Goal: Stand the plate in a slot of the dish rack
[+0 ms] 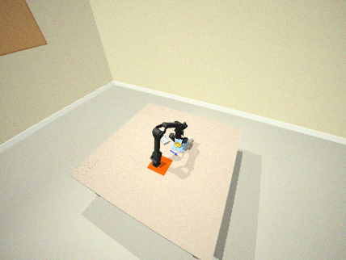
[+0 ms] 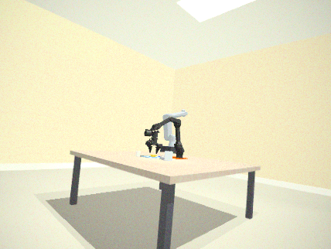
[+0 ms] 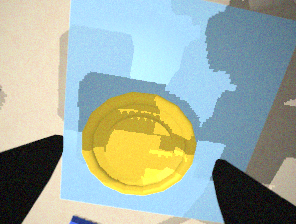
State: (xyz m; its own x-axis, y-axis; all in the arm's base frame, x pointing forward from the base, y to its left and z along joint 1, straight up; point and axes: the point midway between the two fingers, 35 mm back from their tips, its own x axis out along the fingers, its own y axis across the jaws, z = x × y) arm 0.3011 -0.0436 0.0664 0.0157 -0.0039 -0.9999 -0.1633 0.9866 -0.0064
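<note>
The yellow plate lies 10 mm behind my gripper tip and 20 mm below it. Also, from my gripper tip: dish rack (20 mm behind, 170 mm to the left, 10 mm below); white cup (120 mm ahead, 70 mm to the right, 10 mm below).
</note>
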